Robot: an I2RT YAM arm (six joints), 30 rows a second.
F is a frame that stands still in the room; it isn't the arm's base.
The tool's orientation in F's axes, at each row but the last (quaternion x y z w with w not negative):
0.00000, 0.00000, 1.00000, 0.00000
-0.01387, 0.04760, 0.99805, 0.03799
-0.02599, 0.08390, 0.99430, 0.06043
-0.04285, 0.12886, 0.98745, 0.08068
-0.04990, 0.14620, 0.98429, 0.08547
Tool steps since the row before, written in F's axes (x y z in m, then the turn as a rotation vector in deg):
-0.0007, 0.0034, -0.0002, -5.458, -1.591, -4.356
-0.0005, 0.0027, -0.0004, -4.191, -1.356, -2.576
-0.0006, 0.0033, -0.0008, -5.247, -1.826, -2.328
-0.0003, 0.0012, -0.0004, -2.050, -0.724, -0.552
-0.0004, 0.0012, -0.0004, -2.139, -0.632, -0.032
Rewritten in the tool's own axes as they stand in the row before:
0.0007, -0.0034, -0.0002, 5.458, 1.591, -4.356
0.0007, -0.0027, -0.0001, 4.157, 1.427, -2.593
0.0010, -0.0033, -0.0002, 5.134, 2.059, -2.384
0.0005, -0.0012, -0.0001, 1.967, 0.903, -0.590
0.0006, -0.0012, 0.0000, 2.004, 0.978, -0.061

